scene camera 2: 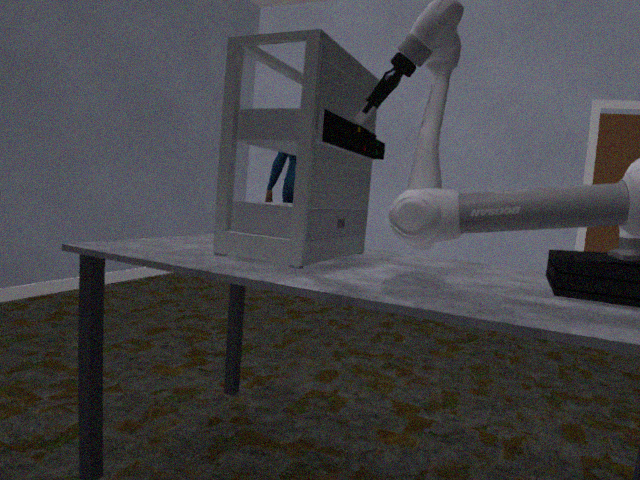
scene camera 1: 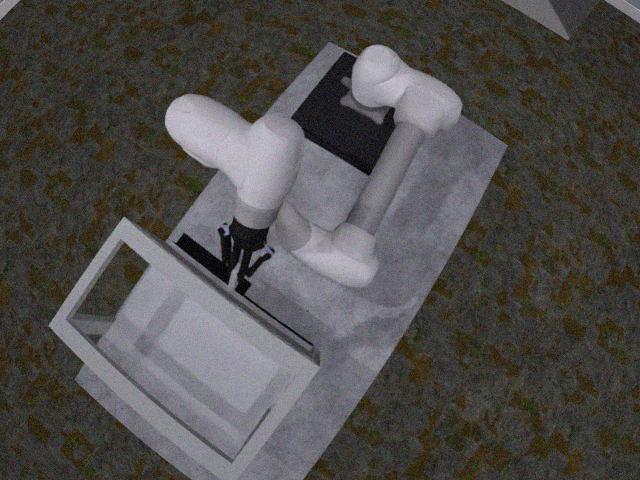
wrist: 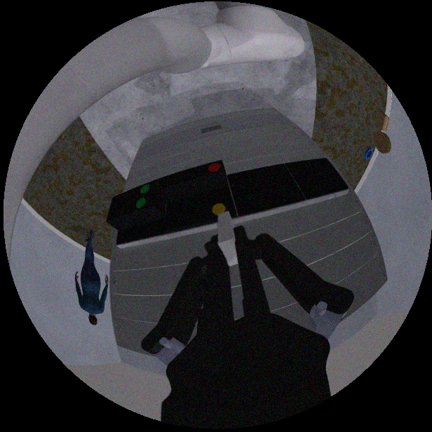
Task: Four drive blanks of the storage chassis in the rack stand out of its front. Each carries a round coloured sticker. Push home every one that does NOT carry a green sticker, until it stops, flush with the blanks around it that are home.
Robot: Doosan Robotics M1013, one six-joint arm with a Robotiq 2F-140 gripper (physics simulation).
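Seen in the pictures: gripper, fingertip midpoint: (scene camera 2: pixel 357 122) (scene camera 1: pixel 232 286); arm's base at its link origin: (scene camera 1: pixel 371 97).
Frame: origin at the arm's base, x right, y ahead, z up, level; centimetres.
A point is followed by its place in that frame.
Note:
The black storage chassis (scene camera 1: pixel 199 254) @(z 28.9, x 6.5, y 83.5 cm) (scene camera 2: pixel 337 128) @(z 28.2, x -20.9, y 86.0 cm) (wrist: pixel 267 189) sits in the grey rack (scene camera 1: pixel 124 228) @(z 51.8, x 15.3, y 88.2 cm) (scene camera 2: pixel 312 87) @(z 36.7, x -33.2, y 89.1 cm) (wrist: pixel 240 122). In the wrist view, two green stickers (wrist: pixel 145 189) (wrist: pixel 141 203) are on blanks standing out at the left end. The red-stickered blank (wrist: pixel 214 167) stands out near the middle. The yellow sticker (scene camera 2: pixel 359 129) @(z 30.4, x -6.0, y 84.4 cm) (wrist: pixel 218 209) is on a blank behind it; this blank looks about level with its neighbours, but its exact depth cannot be told. My gripper (scene camera 1: pixel 233 280) @(z 32.5, x -6.5, y 85.1 cm) (scene camera 2: pixel 360 117) @(z 32.5, x -6.5, y 85.1 cm) (wrist: pixel 226 222) is shut and empty, its tips at the yellow sticker's upper edge; contact is unclear.
The rack stands on the grey table (scene camera 1: pixel 434 206) @(z -10.9, x -41.6, y 21.1 cm) (scene camera 2: pixel 155 248) @(z -10.9, x -36.6, y 135.2 cm). Its grey panels (wrist: pixel 300 240) lie above and below the chassis. The arm's elbow (scene camera 1: pixel 341 258) @(z 12.6, x -23.6, y 61.5 cm) (scene camera 2: pixel 423 217) @(z 6.0, x -34.7, y 57.1 cm) is in front of the rack. A black base block (scene camera 1: pixel 336 124) @(z -1.3, x 5.0, y 17.3 cm) (scene camera 2: pixel 589 276) @(z -4.9, x -16.9, y 17.3 cm) carries the arm. A person (wrist: pixel 90 280) stands beyond the table.

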